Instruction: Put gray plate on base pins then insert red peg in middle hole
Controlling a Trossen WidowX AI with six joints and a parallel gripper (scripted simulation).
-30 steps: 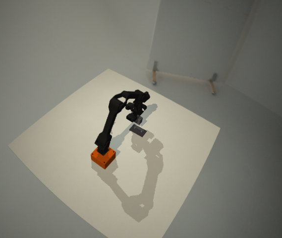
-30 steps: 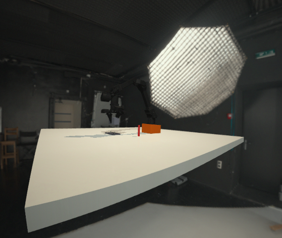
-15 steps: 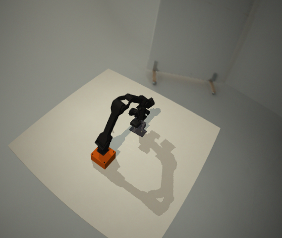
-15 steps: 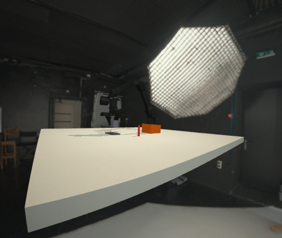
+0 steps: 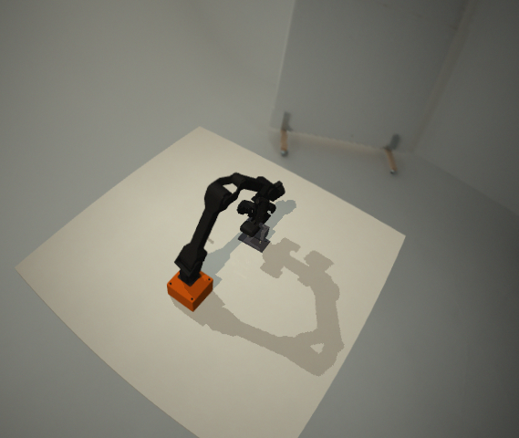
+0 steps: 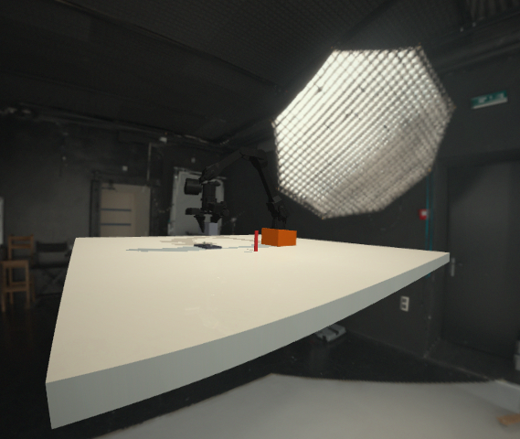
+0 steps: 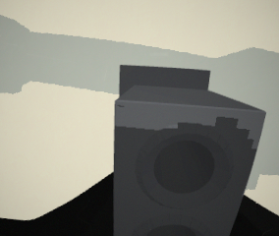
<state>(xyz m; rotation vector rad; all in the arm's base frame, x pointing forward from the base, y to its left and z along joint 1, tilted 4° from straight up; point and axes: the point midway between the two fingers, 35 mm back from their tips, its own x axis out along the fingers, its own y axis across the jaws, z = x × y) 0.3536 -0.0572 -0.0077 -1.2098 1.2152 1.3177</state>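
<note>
Now: gripper tip 50 mm above the dark flat base. Also, from my gripper tip: gray plate (30 mm above); red peg (190 mm to the left, 120 mm behind, 20 mm below).
</note>
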